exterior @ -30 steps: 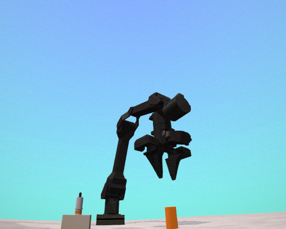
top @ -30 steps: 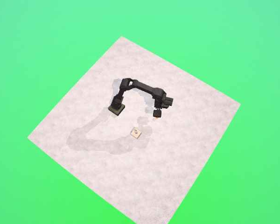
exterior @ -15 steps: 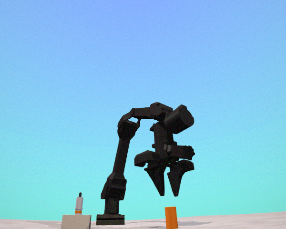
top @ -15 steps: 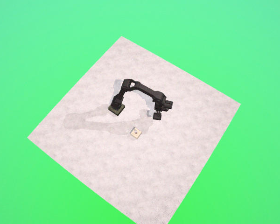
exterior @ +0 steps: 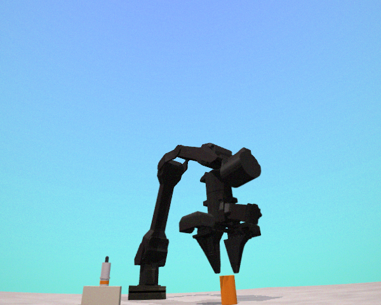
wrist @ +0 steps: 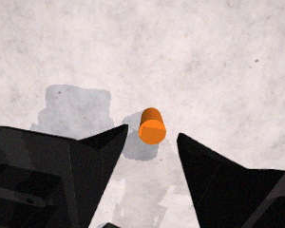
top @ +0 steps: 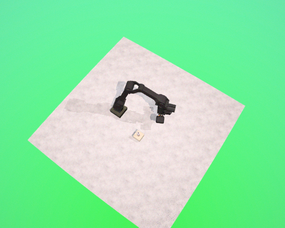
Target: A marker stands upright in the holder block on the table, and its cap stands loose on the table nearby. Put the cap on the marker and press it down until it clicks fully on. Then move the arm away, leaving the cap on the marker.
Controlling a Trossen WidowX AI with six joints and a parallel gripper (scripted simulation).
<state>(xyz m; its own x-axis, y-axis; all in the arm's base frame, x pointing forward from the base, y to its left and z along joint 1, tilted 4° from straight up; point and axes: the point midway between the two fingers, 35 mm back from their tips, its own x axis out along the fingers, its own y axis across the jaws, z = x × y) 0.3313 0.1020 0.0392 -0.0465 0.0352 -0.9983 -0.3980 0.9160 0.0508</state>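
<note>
Now: gripper tip 30 mm above the orange cap. The rest, counted from my gripper tip: tan holder block: 70 mm behind, 220 mm to the right, 30 mm below.
</note>
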